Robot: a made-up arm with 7 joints. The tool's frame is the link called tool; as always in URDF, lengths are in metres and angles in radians. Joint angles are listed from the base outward. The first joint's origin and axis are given. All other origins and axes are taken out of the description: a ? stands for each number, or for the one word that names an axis. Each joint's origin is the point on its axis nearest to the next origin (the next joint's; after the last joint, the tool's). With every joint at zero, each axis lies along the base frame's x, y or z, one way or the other. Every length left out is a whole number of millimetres.
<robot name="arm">
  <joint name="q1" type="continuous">
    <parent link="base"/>
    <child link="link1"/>
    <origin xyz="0 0 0.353"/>
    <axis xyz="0 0 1"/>
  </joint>
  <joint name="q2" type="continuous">
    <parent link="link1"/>
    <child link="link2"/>
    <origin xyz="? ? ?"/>
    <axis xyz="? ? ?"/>
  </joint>
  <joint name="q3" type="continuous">
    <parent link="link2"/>
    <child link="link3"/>
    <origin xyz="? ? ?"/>
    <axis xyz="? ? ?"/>
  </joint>
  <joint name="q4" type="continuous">
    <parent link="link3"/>
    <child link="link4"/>
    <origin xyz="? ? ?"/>
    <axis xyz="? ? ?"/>
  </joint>
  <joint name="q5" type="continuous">
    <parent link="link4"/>
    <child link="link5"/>
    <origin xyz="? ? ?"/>
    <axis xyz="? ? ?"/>
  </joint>
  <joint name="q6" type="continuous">
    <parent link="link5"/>
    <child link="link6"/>
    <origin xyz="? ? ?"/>
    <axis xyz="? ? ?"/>
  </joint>
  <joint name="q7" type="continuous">
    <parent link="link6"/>
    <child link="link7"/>
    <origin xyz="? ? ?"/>
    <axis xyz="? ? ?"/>
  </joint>
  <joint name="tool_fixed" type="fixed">
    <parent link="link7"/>
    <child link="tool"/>
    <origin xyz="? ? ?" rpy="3.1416 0 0"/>
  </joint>
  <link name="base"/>
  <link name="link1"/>
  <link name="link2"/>
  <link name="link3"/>
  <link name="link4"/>
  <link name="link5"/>
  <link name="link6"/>
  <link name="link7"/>
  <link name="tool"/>
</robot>
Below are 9 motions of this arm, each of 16 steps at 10 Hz.
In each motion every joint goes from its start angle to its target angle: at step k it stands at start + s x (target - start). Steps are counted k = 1, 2, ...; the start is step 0. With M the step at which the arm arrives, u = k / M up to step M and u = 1 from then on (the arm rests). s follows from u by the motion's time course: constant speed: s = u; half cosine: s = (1 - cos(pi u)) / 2; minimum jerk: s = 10 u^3 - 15 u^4 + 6 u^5.
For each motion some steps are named. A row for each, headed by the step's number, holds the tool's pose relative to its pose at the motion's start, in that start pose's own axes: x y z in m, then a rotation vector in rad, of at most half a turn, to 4 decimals.
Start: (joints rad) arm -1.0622 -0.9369 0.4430 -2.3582 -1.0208 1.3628 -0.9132
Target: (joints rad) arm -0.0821 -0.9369 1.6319 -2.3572 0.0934 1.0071 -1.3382
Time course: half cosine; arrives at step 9
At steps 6, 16:
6: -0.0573 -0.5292 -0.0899 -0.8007 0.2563 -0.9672
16: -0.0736 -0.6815 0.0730 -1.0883 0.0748 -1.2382

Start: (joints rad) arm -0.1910 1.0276 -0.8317 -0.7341 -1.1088 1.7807 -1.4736
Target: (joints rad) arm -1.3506 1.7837 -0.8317 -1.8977 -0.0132 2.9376 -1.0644
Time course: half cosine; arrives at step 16
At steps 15, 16:
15: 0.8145 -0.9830 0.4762 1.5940 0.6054 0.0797
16: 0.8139 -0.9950 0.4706 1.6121 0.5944 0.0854

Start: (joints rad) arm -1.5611 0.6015 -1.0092 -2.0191 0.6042 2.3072 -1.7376
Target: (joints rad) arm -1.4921 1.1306 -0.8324 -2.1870 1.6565 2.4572 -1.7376
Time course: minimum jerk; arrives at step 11
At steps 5, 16:
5: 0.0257 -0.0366 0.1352 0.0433 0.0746 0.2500
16: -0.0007 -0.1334 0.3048 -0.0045 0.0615 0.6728

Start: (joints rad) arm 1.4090 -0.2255 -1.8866 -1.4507 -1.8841 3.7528 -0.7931
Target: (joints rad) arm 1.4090 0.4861 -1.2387 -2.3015 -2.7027 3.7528 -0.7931
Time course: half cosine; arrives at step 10
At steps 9, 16:
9: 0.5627 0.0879 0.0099 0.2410 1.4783 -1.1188
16: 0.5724 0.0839 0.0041 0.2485 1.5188 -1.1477

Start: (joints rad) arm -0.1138 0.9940 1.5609 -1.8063 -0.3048 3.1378 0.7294
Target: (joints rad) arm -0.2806 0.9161 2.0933 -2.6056 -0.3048 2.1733 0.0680
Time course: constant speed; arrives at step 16
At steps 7, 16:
7: -0.1938 -0.0370 0.0404 -0.1814 -0.6650 -0.4431
16: -0.4741 0.0145 -0.0221 -0.3351 -1.5549 -1.1052

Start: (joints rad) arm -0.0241 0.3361 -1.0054 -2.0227 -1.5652 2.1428 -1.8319
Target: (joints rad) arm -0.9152 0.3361 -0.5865 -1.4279 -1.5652 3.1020 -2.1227
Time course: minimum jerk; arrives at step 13
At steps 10, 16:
10: -0.0976 -0.2197 0.1804 -0.4110 -0.3458 0.1373
16: -0.0950 -0.2482 0.1948 -0.4260 -0.3998 0.1395

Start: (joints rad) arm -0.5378 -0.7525 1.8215 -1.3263 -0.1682 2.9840 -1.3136
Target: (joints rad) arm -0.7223 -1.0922 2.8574 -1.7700 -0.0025 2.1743 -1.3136
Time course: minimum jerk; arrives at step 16
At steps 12, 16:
12: 0.4775 -0.4808 0.0129 1.4424 0.4852 -0.4530
16: 0.5116 -0.5418 -0.0292 1.6037 0.5259 -0.5557

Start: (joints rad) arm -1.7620 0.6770 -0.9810 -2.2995 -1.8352 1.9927 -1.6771
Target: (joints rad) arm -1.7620 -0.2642 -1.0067 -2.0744 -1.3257 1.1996 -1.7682
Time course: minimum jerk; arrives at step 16
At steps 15, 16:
15: 0.0916 -0.3608 0.2605 0.0443 1.1235 0.7010
16: 0.0924 -0.3613 0.2611 0.0433 1.1265 0.7013

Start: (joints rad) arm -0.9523 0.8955 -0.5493 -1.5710 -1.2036 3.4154 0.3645
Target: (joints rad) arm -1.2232 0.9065 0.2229 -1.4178 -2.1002 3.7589 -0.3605
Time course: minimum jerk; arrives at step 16
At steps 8, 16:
8: 0.0396 -0.0650 -0.0274 0.2142 0.4461 -0.6680
16: 0.0624 -0.0786 -0.0801 0.1413 0.9693 -1.3018

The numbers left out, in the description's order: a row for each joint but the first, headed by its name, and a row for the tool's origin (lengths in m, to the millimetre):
q2: xyz 0 0 0, axis 0 1 0
q3: xyz 0 0 0.48, axis 0 0 1
q4: xyz 0.058 0 0, axis 0 -1 0
q5: xyz -0.087 0 0.407, axis 0 0 1
q6: xyz 0 0 0, axis 0 -1 0
q7: xyz 0.117 0 0, axis 0 0 -1
tool: xyz 0 0 0

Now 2 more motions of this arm.
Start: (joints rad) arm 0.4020 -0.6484 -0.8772 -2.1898 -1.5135 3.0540 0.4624
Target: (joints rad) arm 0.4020 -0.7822 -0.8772 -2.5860 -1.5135 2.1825 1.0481
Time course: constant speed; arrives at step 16
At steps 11, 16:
11: -0.0872 -0.0825 0.0482 -0.1711 -0.5815 0.3562
16: -0.1374 -0.1252 0.0560 -0.3256 -0.8107 0.4500

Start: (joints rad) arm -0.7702 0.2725 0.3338 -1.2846 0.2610 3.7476 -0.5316
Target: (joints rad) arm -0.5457 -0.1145 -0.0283 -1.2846 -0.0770 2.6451 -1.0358
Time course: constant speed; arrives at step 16
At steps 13, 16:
13: 0.2219 0.0098 -0.0099 0.4030 -0.4215 -0.7833
16: 0.2613 0.0257 -0.0239 0.4710 -0.5415 -0.9366

